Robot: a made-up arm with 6 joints.
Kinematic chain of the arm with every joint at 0, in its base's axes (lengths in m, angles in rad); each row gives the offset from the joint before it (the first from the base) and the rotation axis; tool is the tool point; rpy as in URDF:
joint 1: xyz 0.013 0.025 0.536 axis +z
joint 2: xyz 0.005 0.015 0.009 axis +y
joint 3: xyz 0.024 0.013 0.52 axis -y
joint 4: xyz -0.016 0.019 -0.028 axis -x
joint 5: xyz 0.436 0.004 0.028 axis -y
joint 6: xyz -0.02 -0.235 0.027 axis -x
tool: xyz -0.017 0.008 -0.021 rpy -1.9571 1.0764 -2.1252
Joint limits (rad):
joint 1: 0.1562..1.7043
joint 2: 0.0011..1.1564
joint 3: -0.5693..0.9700
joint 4: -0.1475..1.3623
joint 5: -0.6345..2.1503
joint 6: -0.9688..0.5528
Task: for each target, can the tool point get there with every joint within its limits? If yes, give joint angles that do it. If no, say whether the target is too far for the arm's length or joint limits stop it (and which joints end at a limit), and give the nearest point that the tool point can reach.
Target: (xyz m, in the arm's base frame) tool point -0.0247 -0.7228 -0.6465
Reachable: no: too far | nearest point 0.3934 -0.1022 0.3120 | short by 1.216 m
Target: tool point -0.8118 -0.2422 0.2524
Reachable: no: joint limits stop it (at a limit: joint 1, joint 2, joint 3, joint 4, joint 5, joint 6) | nearest point -0.1381 0.6270 0.3048 | short by 1.101 m
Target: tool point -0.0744 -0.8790 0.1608
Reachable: no: joint limits stop it (at a limit: joint 1, joint 2, joint 3, joint 4, joint 5, joint 6) | nearest point 0.3934 -0.1022 0.3120 | short by 0.919 m
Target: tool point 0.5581 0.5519 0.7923
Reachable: yes | joints 0.9897 0.6797 0.2371 0.3400 1.5255 0.0146
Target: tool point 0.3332 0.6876 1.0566
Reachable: yes | joints 1.2702 0.6707 0.6702 0.6184 0.3166 -0.5586
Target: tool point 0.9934 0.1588 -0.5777
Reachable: no: too far | nearest point 0.6675 0.1208 0.2836 | short by 0.922 m
